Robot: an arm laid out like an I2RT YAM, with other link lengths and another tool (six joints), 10 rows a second.
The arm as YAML. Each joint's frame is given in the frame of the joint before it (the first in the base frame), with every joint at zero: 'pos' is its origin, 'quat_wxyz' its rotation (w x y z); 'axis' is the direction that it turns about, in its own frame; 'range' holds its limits. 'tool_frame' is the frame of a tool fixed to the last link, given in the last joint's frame.
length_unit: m
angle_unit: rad
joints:
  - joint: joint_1
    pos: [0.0, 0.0, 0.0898]
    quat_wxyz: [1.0, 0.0, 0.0, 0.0]
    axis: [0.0, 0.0, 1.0]
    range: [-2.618, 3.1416]
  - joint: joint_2
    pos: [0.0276, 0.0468, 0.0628]
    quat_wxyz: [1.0, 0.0, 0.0, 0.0]
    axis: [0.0, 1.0, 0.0]
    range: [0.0, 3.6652]
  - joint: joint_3
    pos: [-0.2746, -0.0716, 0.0]
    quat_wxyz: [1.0, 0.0, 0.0, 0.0]
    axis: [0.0, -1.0, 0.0]
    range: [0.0, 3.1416]
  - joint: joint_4
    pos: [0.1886, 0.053, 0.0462]
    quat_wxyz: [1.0, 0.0, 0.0, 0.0]
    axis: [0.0, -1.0, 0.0]
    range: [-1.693, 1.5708]
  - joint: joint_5
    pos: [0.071, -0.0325, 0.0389]
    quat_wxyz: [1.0, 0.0, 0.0, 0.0]
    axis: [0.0, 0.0, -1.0]
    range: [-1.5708, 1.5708]
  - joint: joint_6
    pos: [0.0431, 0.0, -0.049]
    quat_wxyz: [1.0, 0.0, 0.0, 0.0]
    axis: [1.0, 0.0, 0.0]
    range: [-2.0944, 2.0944]
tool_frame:
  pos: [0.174, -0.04, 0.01]
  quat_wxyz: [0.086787, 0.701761, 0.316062, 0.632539]
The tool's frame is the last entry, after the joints.
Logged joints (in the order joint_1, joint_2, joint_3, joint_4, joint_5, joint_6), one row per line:
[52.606 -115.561 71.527 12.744 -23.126 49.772]
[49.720 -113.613 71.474 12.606 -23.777 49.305]
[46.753 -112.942 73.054 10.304 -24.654 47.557]
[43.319 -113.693 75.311 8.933 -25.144 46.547]
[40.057 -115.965 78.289 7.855 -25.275 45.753]
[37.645 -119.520 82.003 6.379 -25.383 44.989]
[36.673 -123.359 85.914 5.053 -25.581 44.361]
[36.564 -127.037 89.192 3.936 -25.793 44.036]
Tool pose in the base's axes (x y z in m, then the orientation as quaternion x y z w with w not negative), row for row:
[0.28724 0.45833 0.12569 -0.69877 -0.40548 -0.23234 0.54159]
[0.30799 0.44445 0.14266 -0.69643 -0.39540 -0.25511 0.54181]
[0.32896 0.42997 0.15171 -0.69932 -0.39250 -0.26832 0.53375]
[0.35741 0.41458 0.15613 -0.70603 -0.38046 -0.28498 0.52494]
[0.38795 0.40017 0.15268 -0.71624 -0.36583 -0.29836 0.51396]
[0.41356 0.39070 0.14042 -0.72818 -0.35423 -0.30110 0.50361]
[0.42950 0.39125 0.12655 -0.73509 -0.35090 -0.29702 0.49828]
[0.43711 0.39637 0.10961 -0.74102 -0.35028 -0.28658 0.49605]
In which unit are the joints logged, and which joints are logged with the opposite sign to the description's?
The joints are logged in degrees. Opposite sign: joint_2.
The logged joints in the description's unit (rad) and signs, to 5 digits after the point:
[0.91815 2.01692 1.24838 0.22242 -0.40362 0.86869]
[0.86778 1.98292 1.24746 0.22002 -0.41499 0.86053]
[0.81599 1.97121 1.27503 0.17984 -0.43029 0.83003]
[0.75606 1.98432 1.31442 0.15591 -0.43885 0.81240]
[0.69913 2.02397 1.36640 0.13710 -0.44113 0.79854]
[0.65703 2.08602 1.43122 0.11133 -0.44302 0.78521]
[0.64006 2.15302 1.49948 0.08819 -0.44647 0.77425]
[0.63816 2.21721 1.55669 0.06870 -0.45017 0.76857]

